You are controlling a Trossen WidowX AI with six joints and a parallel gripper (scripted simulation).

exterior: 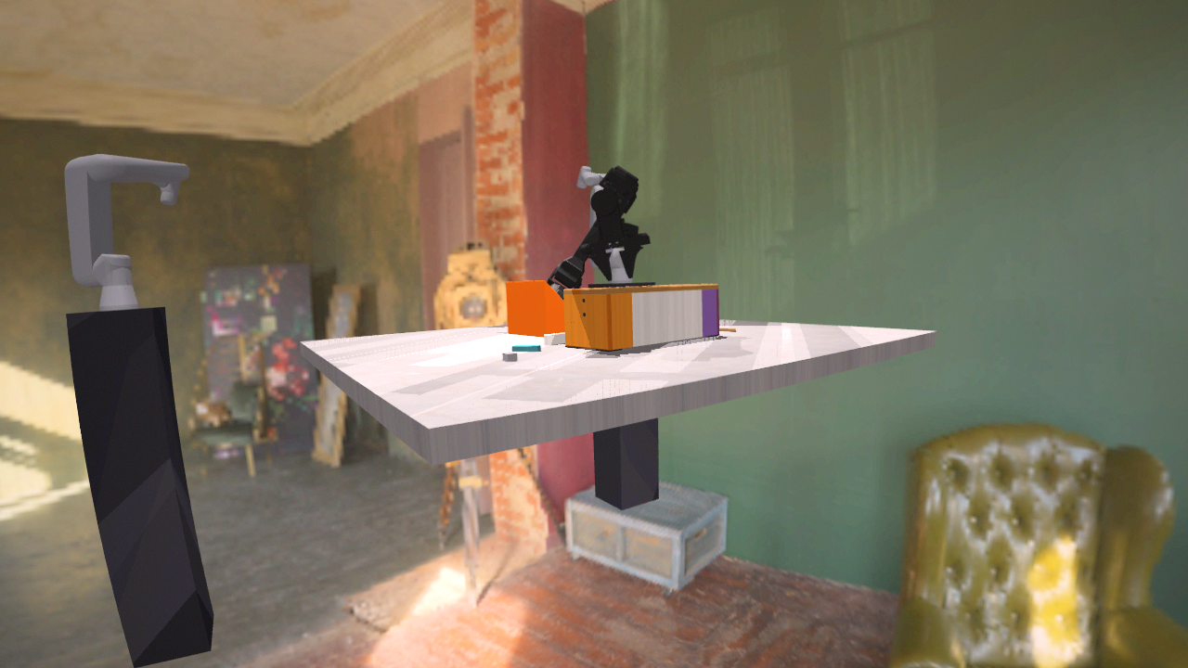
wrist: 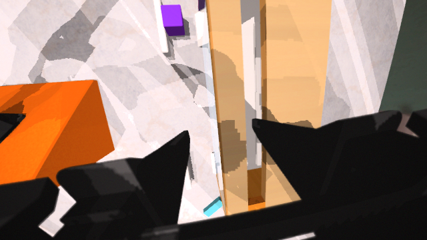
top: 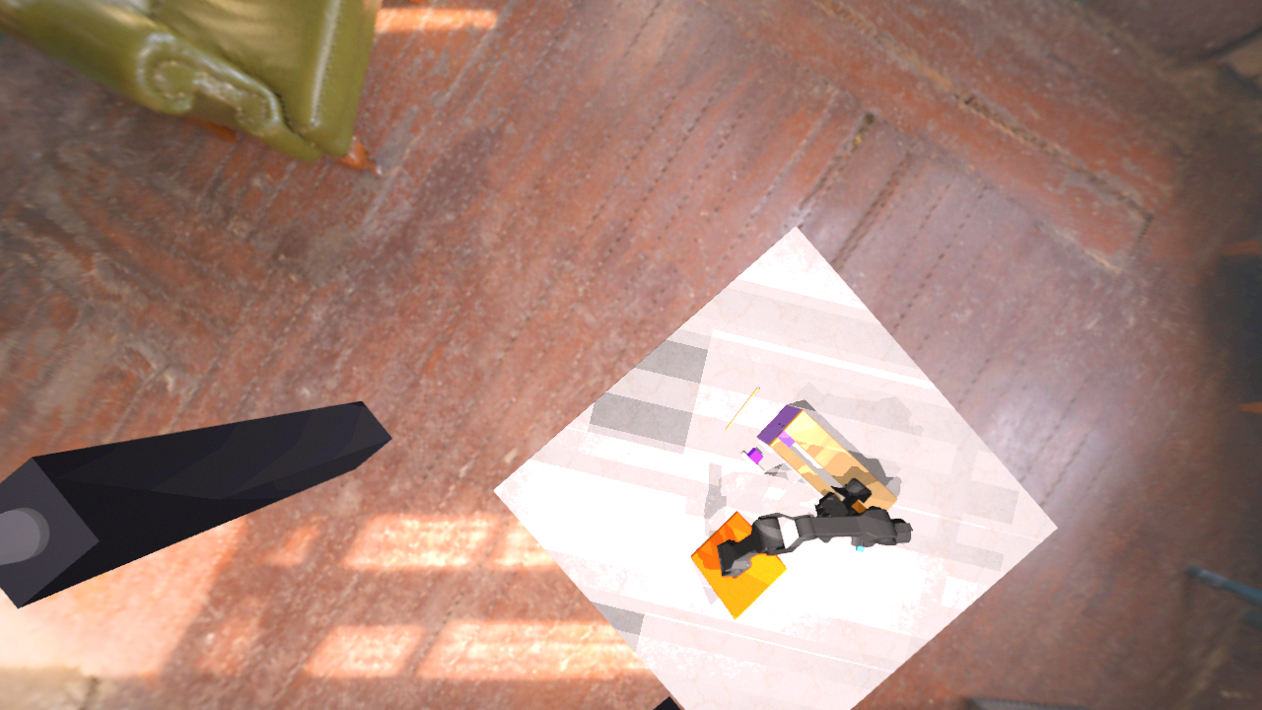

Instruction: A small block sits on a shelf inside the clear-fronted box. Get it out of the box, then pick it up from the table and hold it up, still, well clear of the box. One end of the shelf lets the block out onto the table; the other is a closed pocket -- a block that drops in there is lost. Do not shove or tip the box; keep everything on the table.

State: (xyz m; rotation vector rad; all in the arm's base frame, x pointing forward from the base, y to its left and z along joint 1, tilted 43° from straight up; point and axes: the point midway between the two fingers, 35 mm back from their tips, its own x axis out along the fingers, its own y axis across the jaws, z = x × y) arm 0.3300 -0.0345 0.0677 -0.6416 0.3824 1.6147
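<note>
The purple block is 70 mm behind my gripper tip, 160 mm to the left of it and 130 mm below it. Round my gripper tip: grey piece (130 mm ahead, 360 mm to the right, 140 mm below); thin orange stick (300 mm to the left, 140 mm below); long box (30 mm ahead, 20 mm to the left, 80 mm below).
</note>
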